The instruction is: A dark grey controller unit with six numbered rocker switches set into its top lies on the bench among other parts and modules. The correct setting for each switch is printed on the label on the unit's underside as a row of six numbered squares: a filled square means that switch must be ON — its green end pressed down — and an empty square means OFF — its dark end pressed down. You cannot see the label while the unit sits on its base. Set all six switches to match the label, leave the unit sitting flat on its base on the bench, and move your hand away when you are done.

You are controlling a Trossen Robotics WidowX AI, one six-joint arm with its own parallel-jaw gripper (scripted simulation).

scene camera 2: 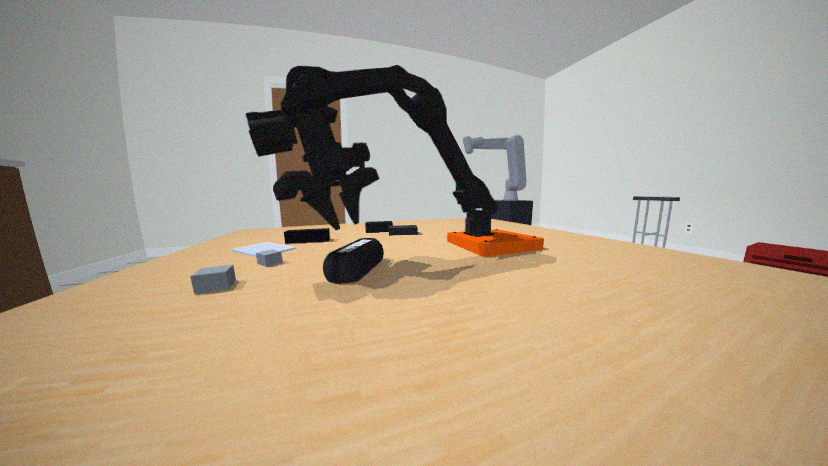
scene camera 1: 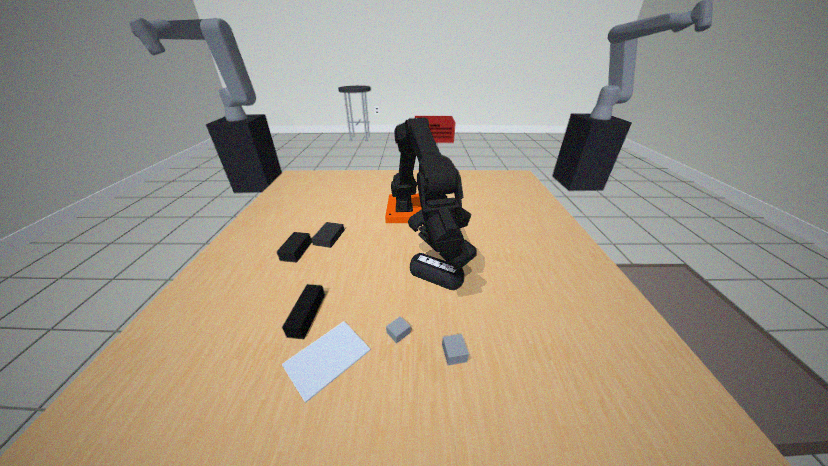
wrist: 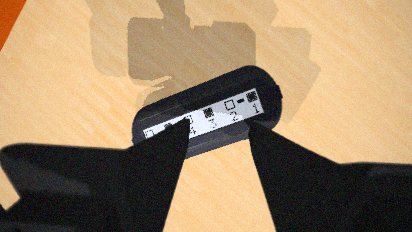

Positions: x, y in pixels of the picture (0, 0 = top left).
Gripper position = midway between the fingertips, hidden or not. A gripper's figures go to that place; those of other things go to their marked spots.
Labels:
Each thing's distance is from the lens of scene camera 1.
gripper [scene camera 1: 443, 255]: 71 cm
white sheet [scene camera 1: 312, 369]: 63 cm

